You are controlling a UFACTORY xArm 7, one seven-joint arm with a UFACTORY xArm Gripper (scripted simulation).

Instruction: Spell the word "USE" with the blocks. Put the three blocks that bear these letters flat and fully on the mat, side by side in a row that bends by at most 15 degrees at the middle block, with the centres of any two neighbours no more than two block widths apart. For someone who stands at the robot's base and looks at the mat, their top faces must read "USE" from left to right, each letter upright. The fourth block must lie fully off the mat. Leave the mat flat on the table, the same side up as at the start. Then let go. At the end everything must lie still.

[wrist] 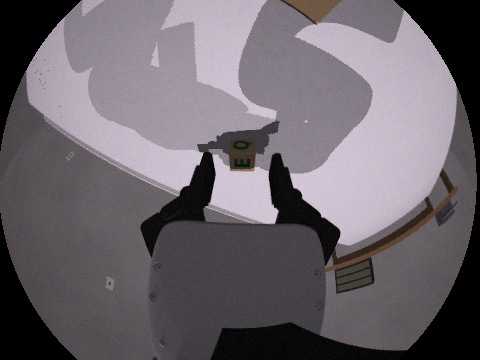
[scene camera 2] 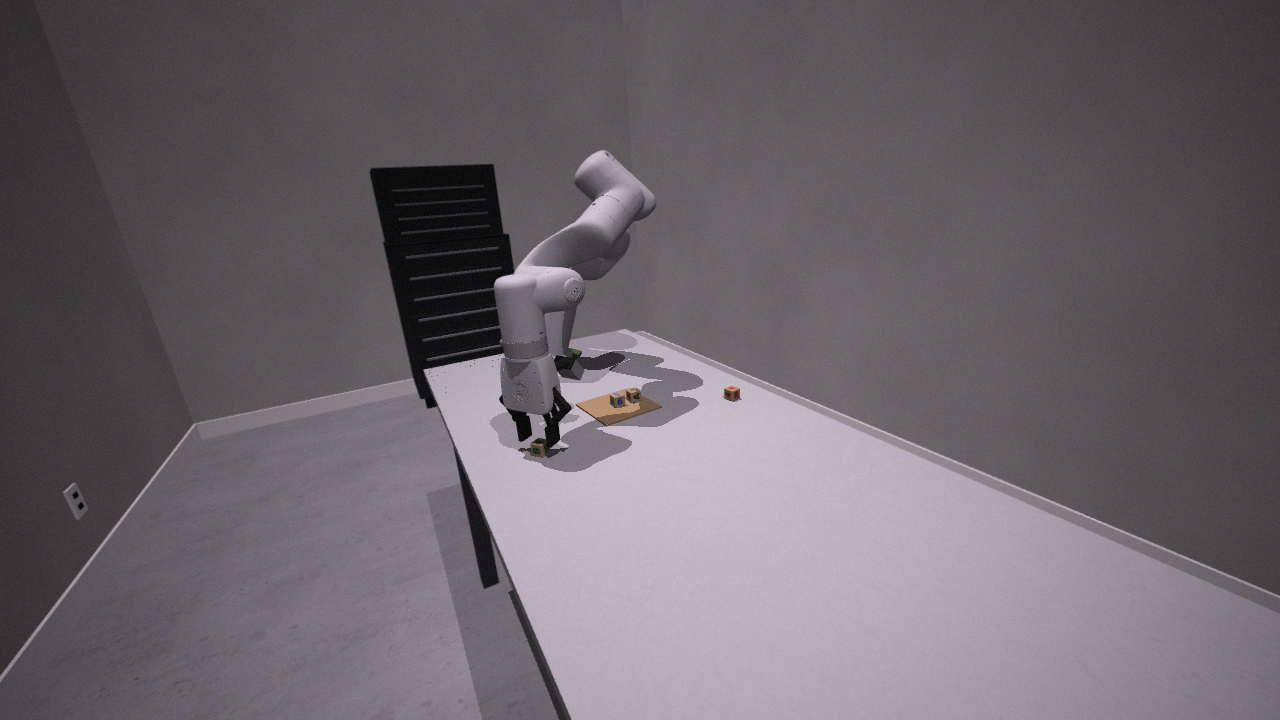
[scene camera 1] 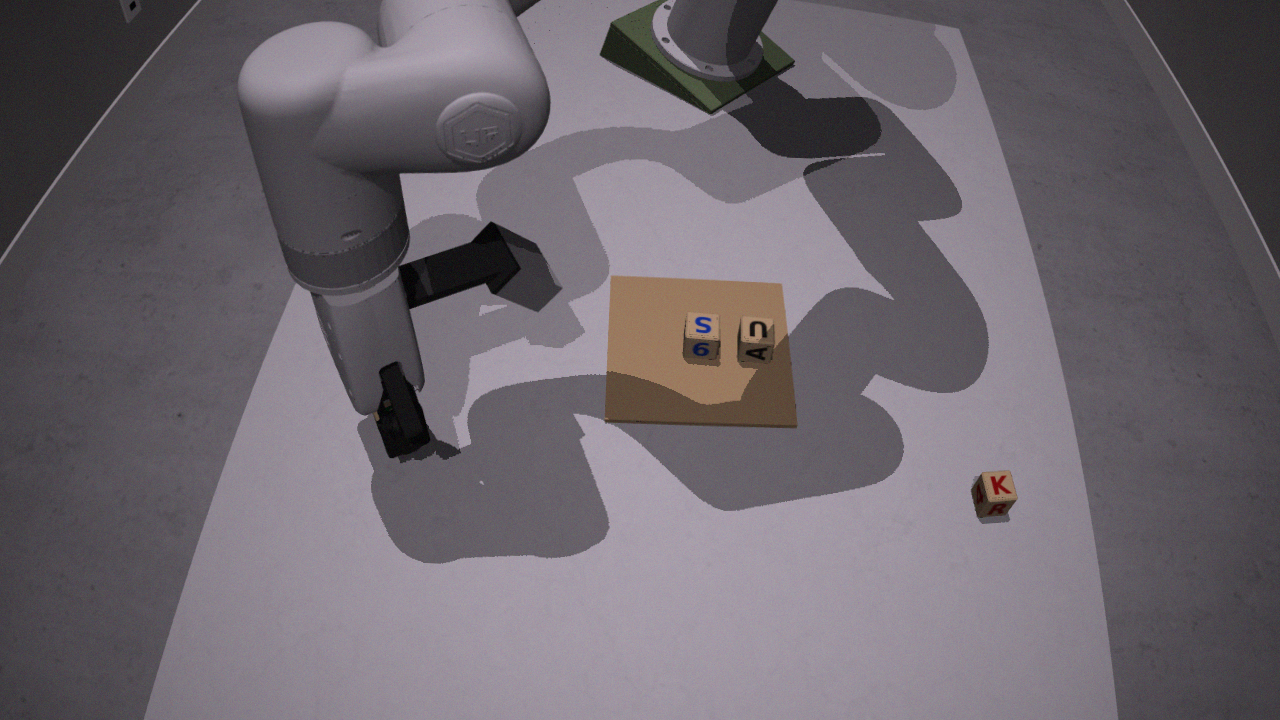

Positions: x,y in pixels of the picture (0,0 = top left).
Labels:
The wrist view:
my gripper: 242,163
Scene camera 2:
my gripper: 539,441
tan mat: 599,408
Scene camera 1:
my gripper: 392,413
tan mat: 648,381

